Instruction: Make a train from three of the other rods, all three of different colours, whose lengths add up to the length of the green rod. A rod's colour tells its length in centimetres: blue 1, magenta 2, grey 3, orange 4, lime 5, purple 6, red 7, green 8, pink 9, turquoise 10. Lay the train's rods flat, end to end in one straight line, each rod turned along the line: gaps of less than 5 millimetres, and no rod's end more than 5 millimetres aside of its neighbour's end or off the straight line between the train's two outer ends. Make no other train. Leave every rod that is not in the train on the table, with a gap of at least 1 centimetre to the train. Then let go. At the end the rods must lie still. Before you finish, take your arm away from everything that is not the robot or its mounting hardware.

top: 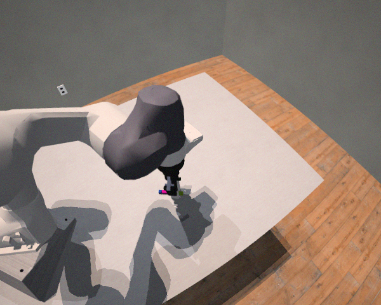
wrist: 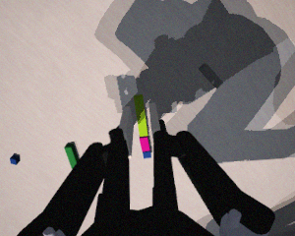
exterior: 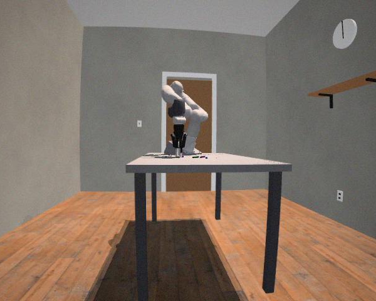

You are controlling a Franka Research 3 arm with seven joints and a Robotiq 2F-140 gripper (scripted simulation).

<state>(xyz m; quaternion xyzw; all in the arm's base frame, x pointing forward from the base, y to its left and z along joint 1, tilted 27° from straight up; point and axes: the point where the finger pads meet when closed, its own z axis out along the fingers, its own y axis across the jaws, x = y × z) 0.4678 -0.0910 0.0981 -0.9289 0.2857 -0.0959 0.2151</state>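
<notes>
Right now my hand is 30 mm above the lime rod. From my hand the other things lie so: magenta rod 30 mm below, 30 mm behind, 20 mm to the left; green rod 120 mm to the left, 30 mm below, 10 mm behind; grey rod 90 mm to the right, 30 mm below, 10 mm behind.
</notes>
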